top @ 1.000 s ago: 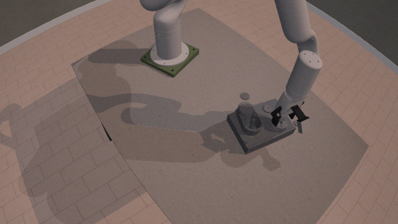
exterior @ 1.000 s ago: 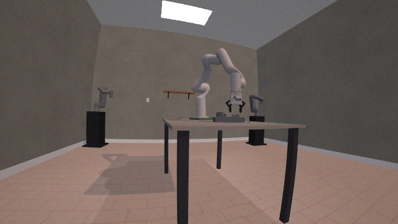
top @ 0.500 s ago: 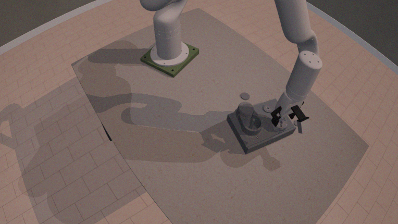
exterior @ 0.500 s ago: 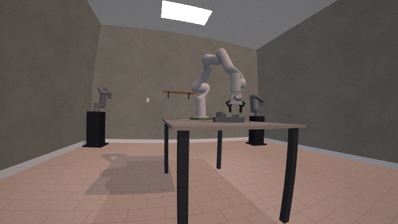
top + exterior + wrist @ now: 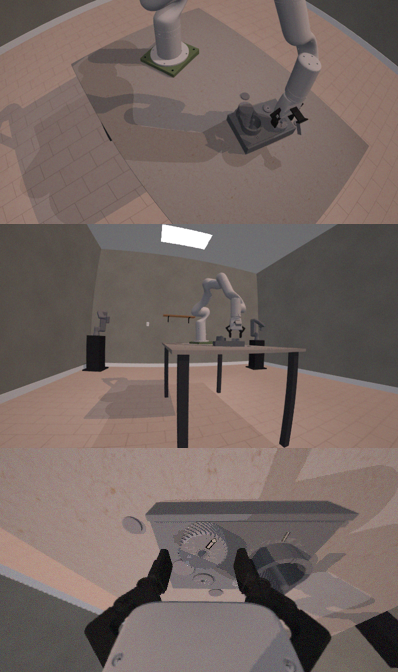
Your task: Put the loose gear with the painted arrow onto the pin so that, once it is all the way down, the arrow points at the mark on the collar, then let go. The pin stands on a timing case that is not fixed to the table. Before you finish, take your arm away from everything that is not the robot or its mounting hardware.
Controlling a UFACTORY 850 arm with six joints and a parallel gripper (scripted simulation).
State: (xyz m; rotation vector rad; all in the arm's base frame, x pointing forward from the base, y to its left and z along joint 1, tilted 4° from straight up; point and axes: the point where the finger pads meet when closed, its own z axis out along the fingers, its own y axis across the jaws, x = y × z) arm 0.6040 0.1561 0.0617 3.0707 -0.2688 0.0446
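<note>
The grey gear lies 30 mm below my hand. Round my hand: plain disc: 50 mm behind, 50 mm to the left, 40 mm below; then small grey disc: 210 mm behind, 80 mm below.
</note>
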